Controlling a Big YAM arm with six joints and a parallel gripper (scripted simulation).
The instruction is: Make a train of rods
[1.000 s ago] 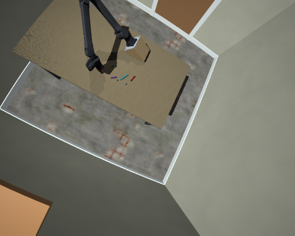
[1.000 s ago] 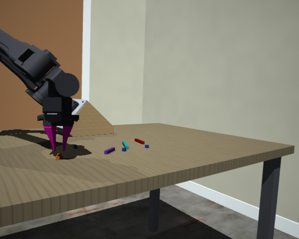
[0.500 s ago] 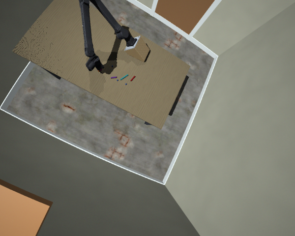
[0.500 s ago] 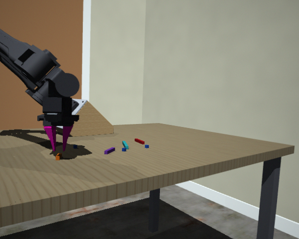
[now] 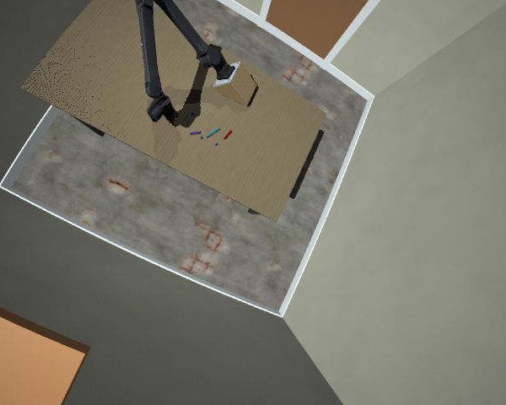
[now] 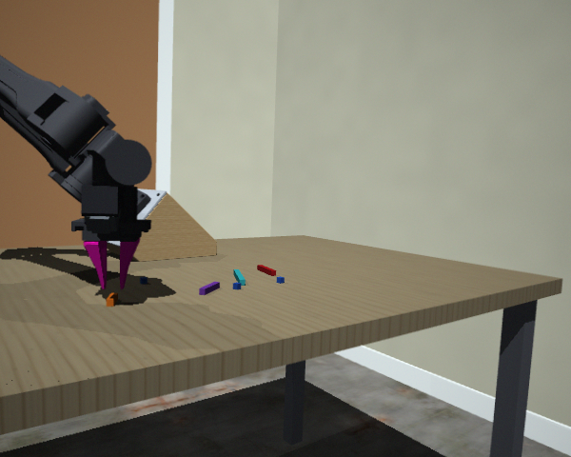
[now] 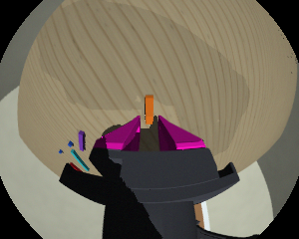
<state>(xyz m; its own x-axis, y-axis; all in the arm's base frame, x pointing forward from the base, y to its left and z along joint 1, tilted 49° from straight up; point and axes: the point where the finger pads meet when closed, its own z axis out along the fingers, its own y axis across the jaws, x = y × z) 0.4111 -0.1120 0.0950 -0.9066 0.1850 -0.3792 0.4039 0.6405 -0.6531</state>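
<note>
The orange rod lies 2 cm below my hand. Round my hand: turquoise rod (25 cm to the left, 6 cm behind, 2 cm below); purple rod (16 cm to the left, 2 cm below); red rod (34 cm to the left, 10 cm behind, 2 cm below).
</note>
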